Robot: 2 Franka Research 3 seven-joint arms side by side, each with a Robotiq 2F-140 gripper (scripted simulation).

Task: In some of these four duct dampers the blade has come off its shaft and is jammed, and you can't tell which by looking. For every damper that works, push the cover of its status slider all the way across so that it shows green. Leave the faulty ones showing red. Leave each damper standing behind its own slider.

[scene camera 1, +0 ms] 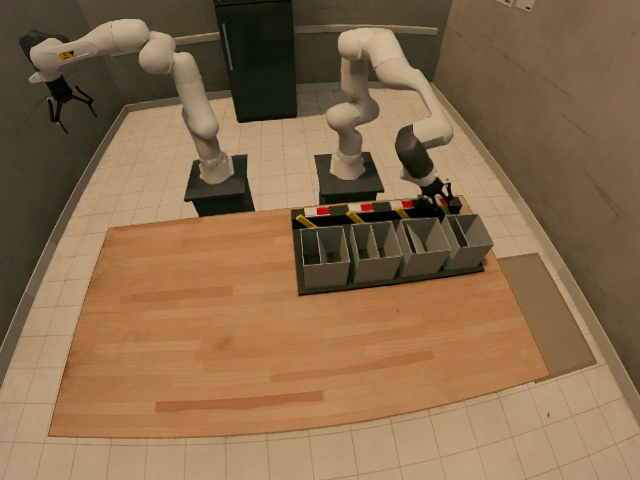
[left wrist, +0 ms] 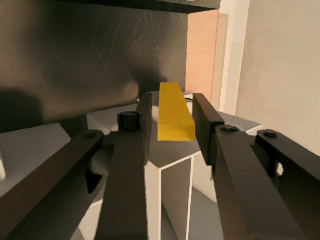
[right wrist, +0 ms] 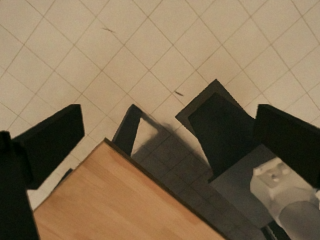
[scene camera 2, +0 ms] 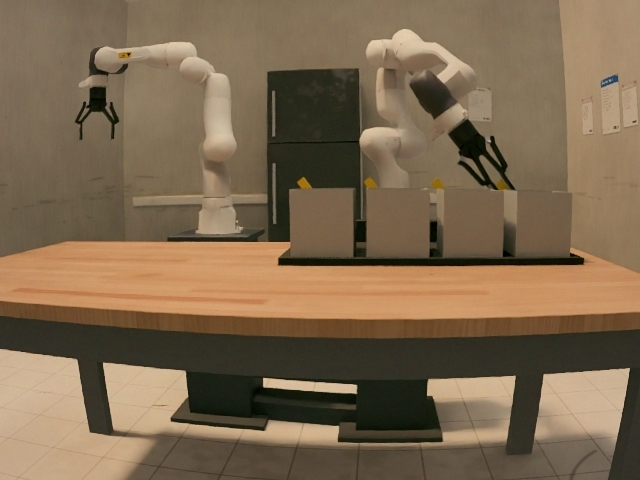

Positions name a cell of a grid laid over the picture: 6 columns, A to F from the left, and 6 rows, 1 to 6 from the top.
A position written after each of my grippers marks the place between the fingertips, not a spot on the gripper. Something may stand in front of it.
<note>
I see my left gripper (scene camera 2: E3), my right gripper (scene camera 1: A2), a damper (scene camera 2: D3), a damper (scene camera 2: D3), a damper (scene camera 2: E3) and a damper (scene camera 2: F3).
My left gripper is seen too in the left wrist view (left wrist: D3). My right gripper is seen too in the right wrist view (right wrist: D3) and in scene camera 2 (scene camera 2: A2).
</note>
